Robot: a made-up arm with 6 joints.
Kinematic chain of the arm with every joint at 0, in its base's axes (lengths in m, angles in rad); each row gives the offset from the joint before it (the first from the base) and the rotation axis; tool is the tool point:
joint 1: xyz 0 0 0.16 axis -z
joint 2: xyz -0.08 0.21 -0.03 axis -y
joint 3: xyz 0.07 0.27 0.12 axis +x
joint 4: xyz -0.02 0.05 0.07 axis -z
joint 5: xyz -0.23 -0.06 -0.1 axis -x
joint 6: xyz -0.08 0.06 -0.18 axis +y
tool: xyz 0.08 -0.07 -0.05
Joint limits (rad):
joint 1: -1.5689..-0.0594
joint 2: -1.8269..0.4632
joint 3: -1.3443..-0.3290
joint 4: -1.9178..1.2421
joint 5: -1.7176..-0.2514
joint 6: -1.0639..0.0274
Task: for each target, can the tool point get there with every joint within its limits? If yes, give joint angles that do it. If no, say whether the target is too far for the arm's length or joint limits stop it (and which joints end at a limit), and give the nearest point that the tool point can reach.
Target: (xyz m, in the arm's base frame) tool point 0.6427 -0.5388 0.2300
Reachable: no: joint limits stop it (at a limit: joint 1, joint 3, joint 4, joint 5, joint 6) | nearest point 0.1676 0.2028 0.1676 | short by 0.883 m
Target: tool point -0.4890 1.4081 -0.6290
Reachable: no: too far | nearest point -0.2596 0.7474 -0.0063 | short by 0.936 m
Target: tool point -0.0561 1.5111 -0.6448
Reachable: no: too far | nearest point -0.1065 0.7800 -0.0062 | short by 0.972 m
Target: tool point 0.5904 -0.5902 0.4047
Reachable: no: joint limits stop it (at a limit: joint 1, joint 2, joint 3, joint 5, joint 6) | nearest point -0.1963 -0.2343 0.2839 | short by 0.872 m
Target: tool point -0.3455 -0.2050 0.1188
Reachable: yes | joints -1.4275 -0.1691 -1.1463 0.0375 -0.4446 -0.3023
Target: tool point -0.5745 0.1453 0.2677
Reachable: yes | joints -1.0170 -1.2162 -0.5771 0.0221 -1.2729 -0.5895
